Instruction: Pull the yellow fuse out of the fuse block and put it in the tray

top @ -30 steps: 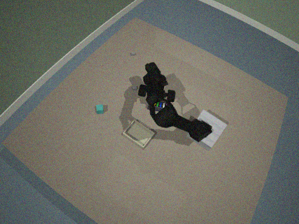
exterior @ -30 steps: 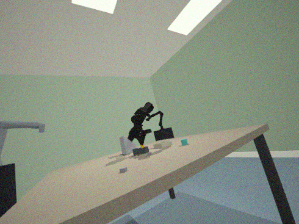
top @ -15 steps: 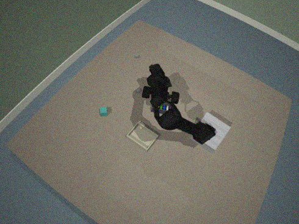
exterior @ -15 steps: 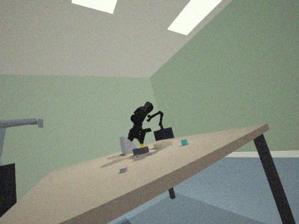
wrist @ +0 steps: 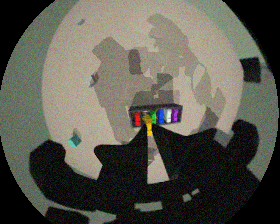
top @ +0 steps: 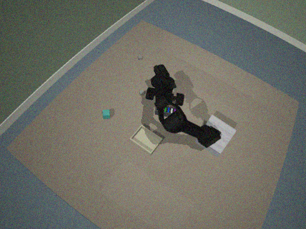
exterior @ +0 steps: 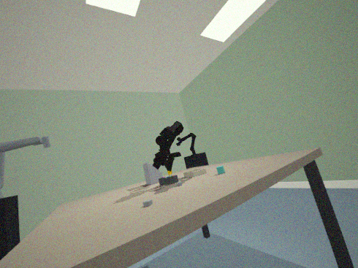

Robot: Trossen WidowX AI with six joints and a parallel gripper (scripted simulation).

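My gripper tip is now 3 cm past the cream tray, 19 cm to the right of it and 7 cm above it. From my gripper tip the other things lie so: yellow fuse (1 cm below); then teal cube (22 cm ahead, 20 cm to the left, 5 cm below).
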